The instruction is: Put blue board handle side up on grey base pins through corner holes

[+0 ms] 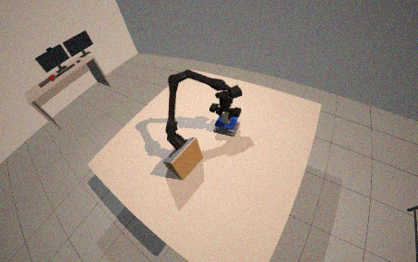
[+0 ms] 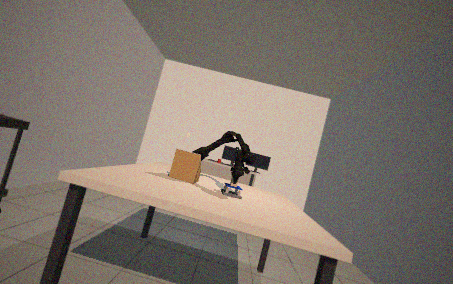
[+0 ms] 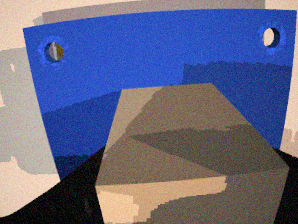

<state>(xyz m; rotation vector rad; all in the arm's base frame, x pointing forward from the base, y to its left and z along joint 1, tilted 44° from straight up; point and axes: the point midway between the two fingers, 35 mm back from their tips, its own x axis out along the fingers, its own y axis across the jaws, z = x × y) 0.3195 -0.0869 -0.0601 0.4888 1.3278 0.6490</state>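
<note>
My gripper tip is 7 cm above the grey base. The rest, counted from my gripper tip: blue board: right at my gripper tip.
</note>
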